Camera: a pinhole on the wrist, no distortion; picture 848 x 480 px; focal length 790.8 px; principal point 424.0 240.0 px. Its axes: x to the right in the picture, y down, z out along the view. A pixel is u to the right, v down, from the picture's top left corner.
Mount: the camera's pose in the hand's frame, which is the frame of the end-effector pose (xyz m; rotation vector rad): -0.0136 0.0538 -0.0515 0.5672 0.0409 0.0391
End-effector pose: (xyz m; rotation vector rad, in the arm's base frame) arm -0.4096 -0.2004 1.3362 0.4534 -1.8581 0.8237
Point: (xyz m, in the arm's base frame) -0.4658 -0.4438 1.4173
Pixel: 619.3 108.5
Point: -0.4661 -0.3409 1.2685
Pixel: 274.1 358.4
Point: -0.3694 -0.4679 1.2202
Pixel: 79.3 104.9
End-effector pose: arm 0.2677 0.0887 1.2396 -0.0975 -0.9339 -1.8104
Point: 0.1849 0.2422 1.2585
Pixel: 187.1 208.1
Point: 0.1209 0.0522 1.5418
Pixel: outside the picture
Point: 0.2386 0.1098 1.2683
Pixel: 548.5 209.0
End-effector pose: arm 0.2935 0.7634 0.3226 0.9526 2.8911 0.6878
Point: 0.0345 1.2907 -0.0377
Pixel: outside the picture
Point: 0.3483 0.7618 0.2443
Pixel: 153.2 372.9
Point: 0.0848 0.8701 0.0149
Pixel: 781.9 221.7
